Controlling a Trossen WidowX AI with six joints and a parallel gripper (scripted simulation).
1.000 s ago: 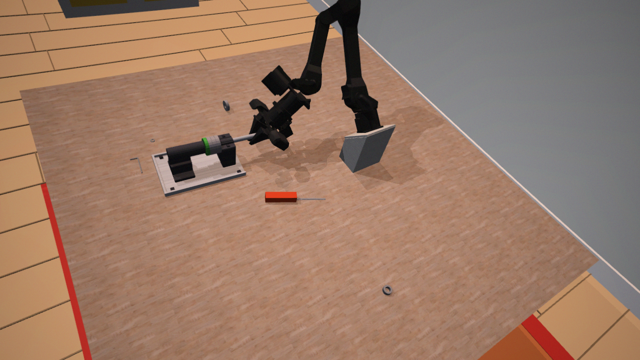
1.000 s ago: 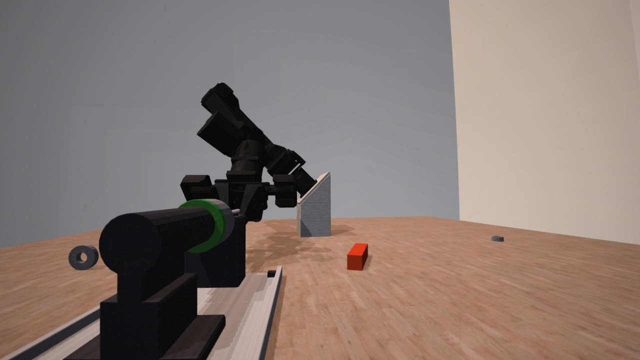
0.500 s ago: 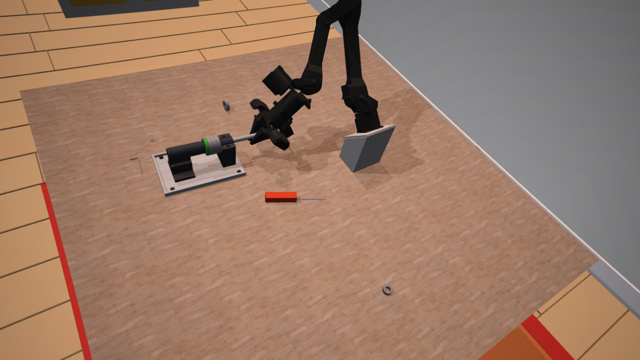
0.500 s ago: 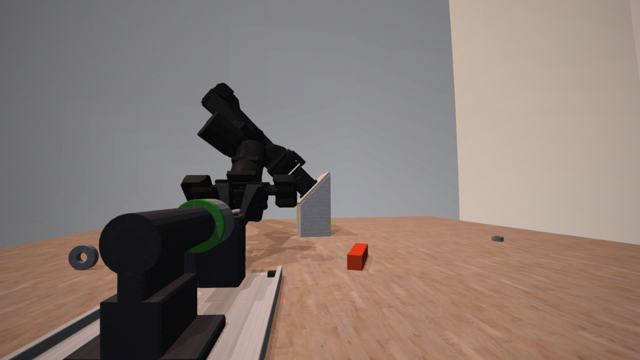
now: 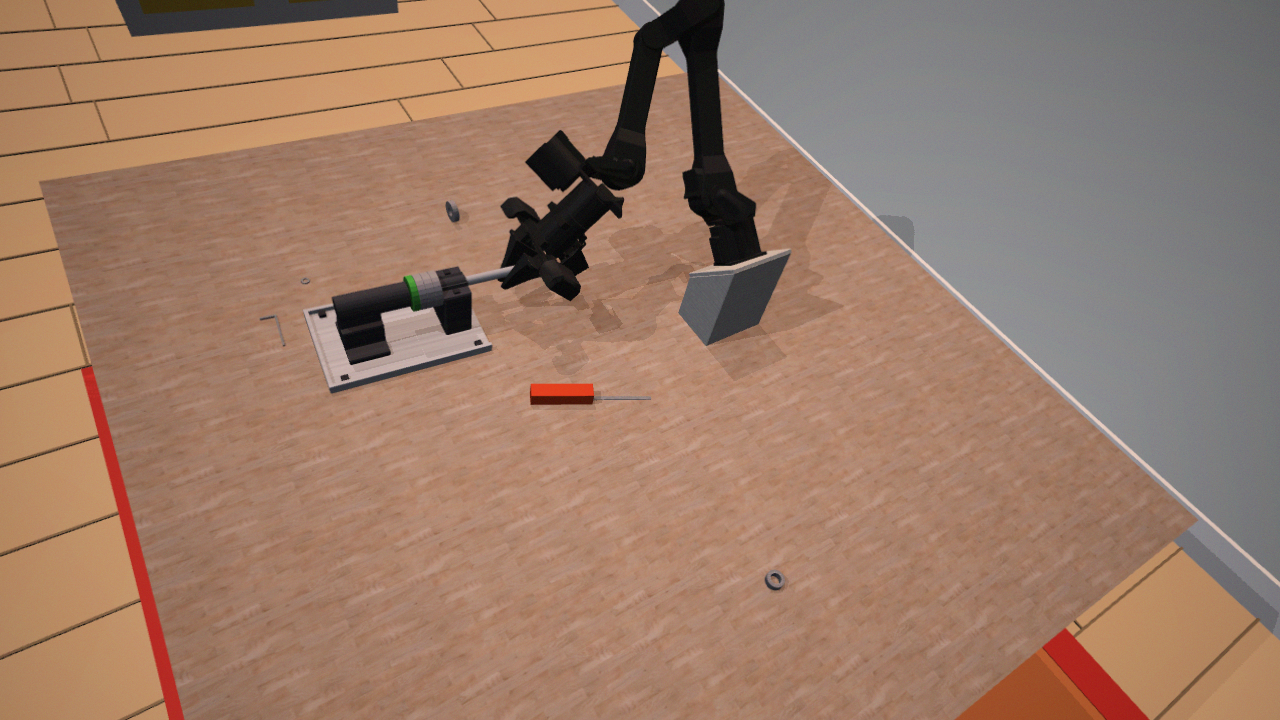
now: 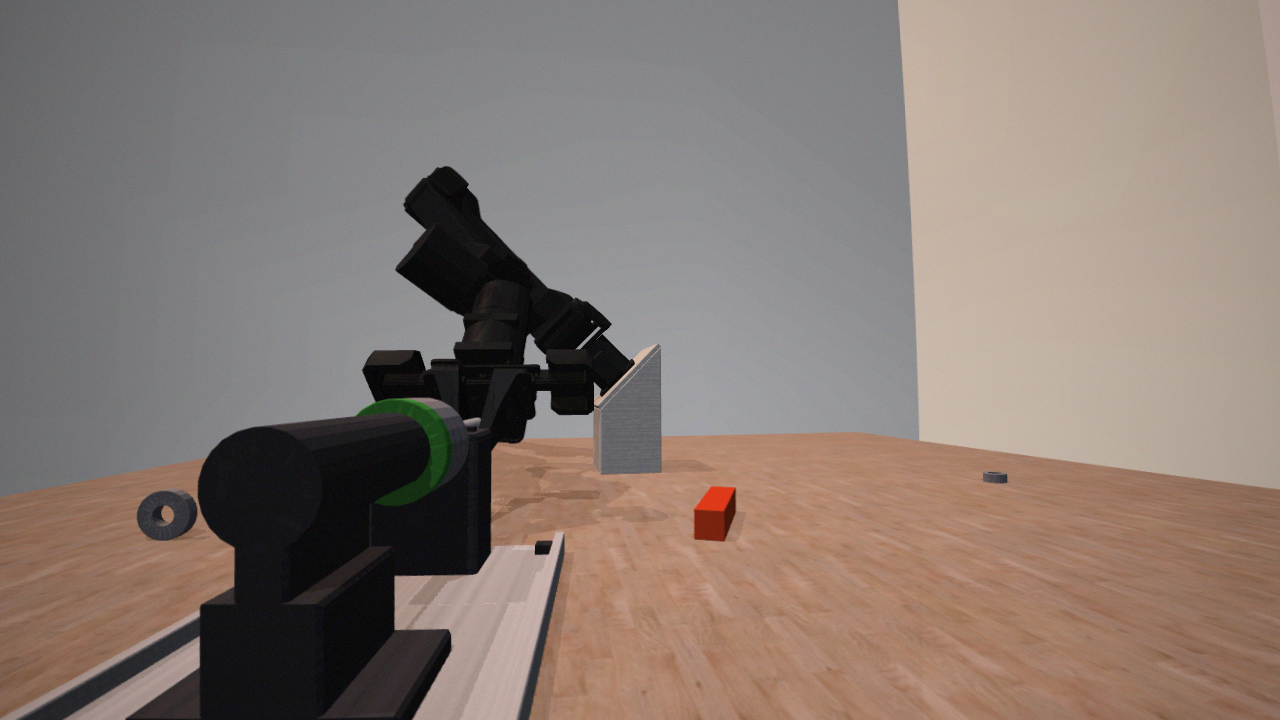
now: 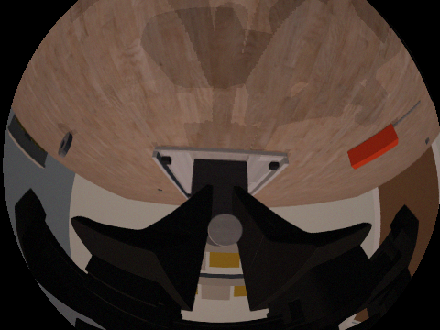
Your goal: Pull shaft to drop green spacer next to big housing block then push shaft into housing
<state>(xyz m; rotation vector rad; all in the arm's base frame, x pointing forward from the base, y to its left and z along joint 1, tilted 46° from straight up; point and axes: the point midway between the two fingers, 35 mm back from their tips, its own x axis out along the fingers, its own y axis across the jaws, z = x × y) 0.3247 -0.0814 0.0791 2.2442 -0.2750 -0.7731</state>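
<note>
Right now the grey shaft is 50 mm ahead of my gripper tip and 20 mm above it. From my gripper tip the other things lie so: red-handled screwdriver 70 mm behind, 210 mm to the left, 50 mm below; green spacer 130 mm ahead, 20 mm above; grey spacer 110 mm ahead, 20 mm above.
</note>
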